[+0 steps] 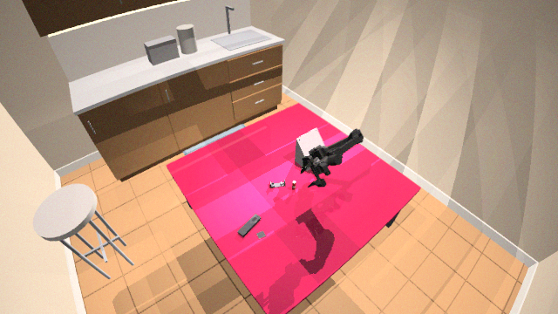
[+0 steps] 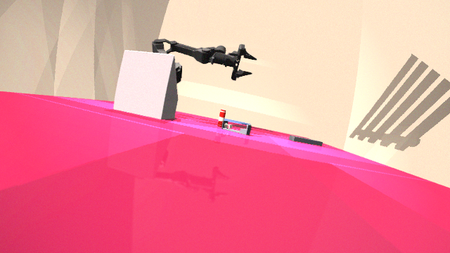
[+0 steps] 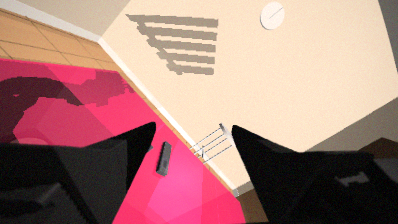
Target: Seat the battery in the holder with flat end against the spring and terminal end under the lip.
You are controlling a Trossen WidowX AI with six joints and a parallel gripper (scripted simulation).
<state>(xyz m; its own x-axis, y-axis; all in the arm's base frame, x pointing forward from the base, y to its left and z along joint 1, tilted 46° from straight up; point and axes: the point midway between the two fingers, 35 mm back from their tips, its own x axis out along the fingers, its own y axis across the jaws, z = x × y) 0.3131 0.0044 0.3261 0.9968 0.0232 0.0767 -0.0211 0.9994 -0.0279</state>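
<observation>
Now: gripper tip 110 mm past the battery, 170 mm to the left of it and 280 mm above it.
</observation>
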